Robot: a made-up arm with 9 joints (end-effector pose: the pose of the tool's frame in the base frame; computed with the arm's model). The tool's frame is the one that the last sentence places.
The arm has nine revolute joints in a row. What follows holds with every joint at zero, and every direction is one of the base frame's.
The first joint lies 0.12 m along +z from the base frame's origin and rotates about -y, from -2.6 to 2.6 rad.
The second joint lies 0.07 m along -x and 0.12 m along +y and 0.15 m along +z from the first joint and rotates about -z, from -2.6 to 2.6 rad.
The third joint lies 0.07 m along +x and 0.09 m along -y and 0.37 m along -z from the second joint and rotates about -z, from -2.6 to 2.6 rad.
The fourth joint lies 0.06 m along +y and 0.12 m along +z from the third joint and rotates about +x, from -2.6 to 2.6 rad.
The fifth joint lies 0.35 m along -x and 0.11 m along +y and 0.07 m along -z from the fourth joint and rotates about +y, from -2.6 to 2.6 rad.
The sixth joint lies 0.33 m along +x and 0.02 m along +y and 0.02 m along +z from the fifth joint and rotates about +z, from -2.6 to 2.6 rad.
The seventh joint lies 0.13 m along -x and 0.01 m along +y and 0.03 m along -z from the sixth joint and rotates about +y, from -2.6 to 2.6 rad.
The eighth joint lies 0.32 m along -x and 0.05 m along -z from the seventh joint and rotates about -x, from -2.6 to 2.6 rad.
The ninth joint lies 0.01 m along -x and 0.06 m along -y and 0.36 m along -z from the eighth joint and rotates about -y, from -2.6 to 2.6 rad.
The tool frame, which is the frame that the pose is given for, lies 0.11 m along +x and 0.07 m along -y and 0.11 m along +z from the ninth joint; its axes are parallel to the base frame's.
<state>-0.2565 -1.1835 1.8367 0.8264 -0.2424 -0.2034 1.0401 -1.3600 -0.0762</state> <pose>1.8 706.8 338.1 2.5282 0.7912 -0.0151</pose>
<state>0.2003 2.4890 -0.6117 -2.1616 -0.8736 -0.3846 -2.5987 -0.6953 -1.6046</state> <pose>450.9 120.9 -444.2 -1.8100 0.8366 -0.1089</pose>
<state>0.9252 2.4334 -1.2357 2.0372 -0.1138 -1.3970 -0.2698 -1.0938 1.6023</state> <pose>-525.3 92.7 513.3 -1.0028 0.6224 1.8842</pose>
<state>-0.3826 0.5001 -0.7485 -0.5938 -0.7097 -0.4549 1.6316 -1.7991 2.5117</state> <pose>-600.6 715.8 361.1 0.8665 -0.9717 -2.4569</pose>
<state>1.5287 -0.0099 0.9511 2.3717 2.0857 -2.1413 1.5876 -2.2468 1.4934</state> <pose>-538.4 608.6 436.6 -0.0645 0.7025 -2.2249</pose>
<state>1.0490 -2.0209 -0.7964 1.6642 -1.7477 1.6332 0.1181 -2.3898 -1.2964</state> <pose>446.7 -167.9 333.4 1.2328 -0.4374 -1.7903</pose>
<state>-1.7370 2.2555 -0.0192 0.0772 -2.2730 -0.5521 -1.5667 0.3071 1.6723</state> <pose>390.4 341.2 168.8 -1.1180 0.2486 -2.0194</pose>
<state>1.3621 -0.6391 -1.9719 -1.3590 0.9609 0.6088 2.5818 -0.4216 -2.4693</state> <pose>119.4 4.6 -248.4 2.1535 1.4487 0.0922</pose>
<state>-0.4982 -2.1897 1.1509 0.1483 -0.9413 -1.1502 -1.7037 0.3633 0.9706</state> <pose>-132.0 282.7 -45.4 2.1092 -0.8404 3.0335</pose>
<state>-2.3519 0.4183 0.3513 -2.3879 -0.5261 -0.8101 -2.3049 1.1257 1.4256</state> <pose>104.6 26.7 -8.9 -2.9138 -0.6068 -2.0043</pose>
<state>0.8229 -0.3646 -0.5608 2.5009 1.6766 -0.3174 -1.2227 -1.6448 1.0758</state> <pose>-566.8 -606.2 82.7 2.8664 0.6506 1.3259</pose>
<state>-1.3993 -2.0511 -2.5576 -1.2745 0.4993 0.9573 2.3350 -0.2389 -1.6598</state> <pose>212.9 175.9 -158.2 -0.8151 0.7085 0.0797</pose>
